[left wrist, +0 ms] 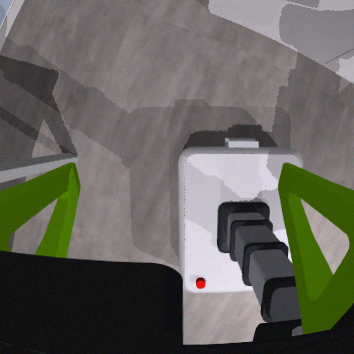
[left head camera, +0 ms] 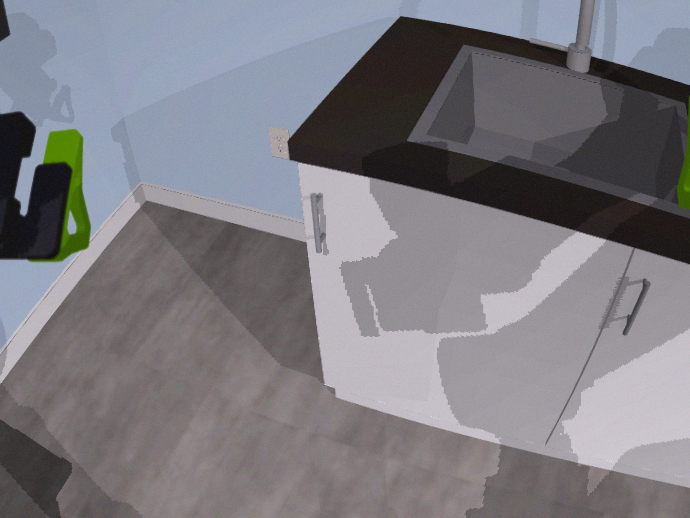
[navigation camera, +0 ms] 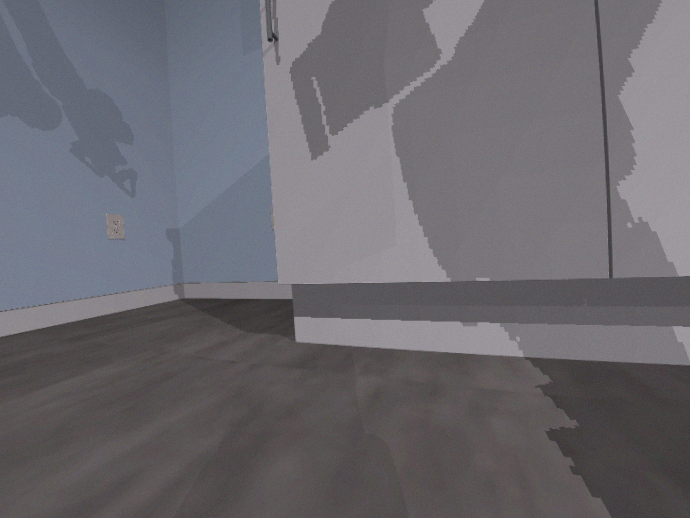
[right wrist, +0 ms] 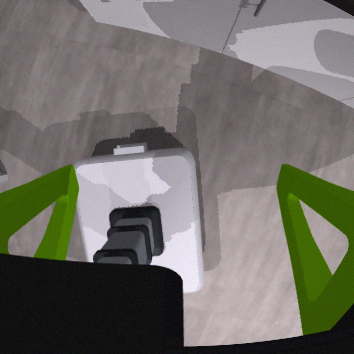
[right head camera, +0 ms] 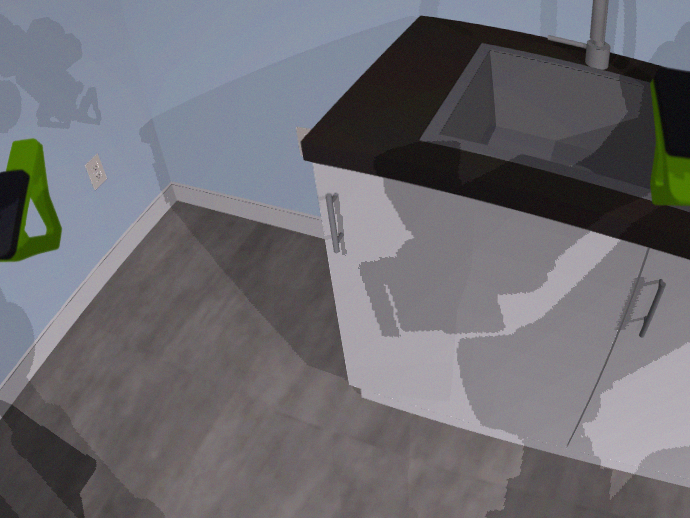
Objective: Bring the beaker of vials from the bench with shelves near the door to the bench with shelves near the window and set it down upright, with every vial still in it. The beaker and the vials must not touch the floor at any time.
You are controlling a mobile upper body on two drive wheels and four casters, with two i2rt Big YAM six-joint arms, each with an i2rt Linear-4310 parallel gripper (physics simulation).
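The beaker of vials and the two benches with shelves cannot be made out in these views. My left gripper (left wrist: 178,173) is open with its green fingers wide apart, and no object is between them. Part of the left gripper also shows at the left edge of the left head view (left head camera: 66,195) and the right head view (right head camera: 33,200). My right gripper (right wrist: 177,175) is open in the same way, also holding no object. Part of the right gripper shows at the right edge of the left head view (left head camera: 684,161) and the right head view (right head camera: 671,144).
A white cabinet (left head camera: 401,289) (right head camera: 418,289) (navigation camera: 473,195) with a dark countertop (left head camera: 378,83) (right head camera: 395,83) and a sink (left head camera: 535,105) stands close ahead, toward the right. Blue walls meet at a corner to the left. A pale bar (left wrist: 37,168) lies at the left wrist view's left edge.
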